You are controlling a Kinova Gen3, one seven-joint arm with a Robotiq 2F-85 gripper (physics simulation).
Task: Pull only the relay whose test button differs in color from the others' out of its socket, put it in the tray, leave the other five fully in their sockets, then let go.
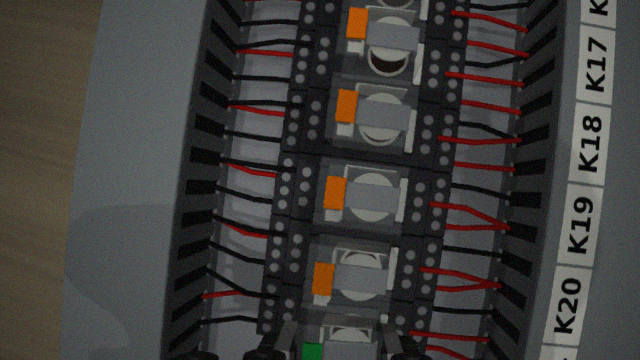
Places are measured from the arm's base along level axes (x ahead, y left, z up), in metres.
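Pixels of known places: gripper, fingertip midpoint: (339,346).
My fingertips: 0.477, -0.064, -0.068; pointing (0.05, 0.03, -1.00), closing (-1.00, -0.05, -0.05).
Behind a point stands the place of what it marks, as x, y, z.
The relay with the green test button (350,348) {0.473, -0.076, -0.037} is at the bottom edge, partly cut off. My gripper (339,331) {0.477, -0.064, -0.068} has one finger against each side of its clear case and is shut on it. Whether its base sits fully in the socket is hidden. Above it in the row, relays with orange test buttons show: one beside K20 (361,278) {0.471, -0.098, -0.039}, one beside K19 (372,197) {0.470, -0.123, -0.039}, one beside K18 (383,116) {0.468, -0.149, -0.039} and one near K17 (393,34) {0.466, -0.175, -0.039}. They sit in their dark sockets. Part of another relay shows at the top edge. The tray does not show.
Slotted wire ducts run along the left (192,172) {0.536, -0.128, -0.059} and right (537,170) {0.407, -0.137, -0.066} of the row. Red and black wires run from them to the socket terminals. A label strip (590,145) {0.398, -0.145, -0.044} lies at the right. A grey panel (130,125) {0.555, -0.142, -0.044} and wooden surface (35,150) {0.651, -0.134, -0.107} are at the left.
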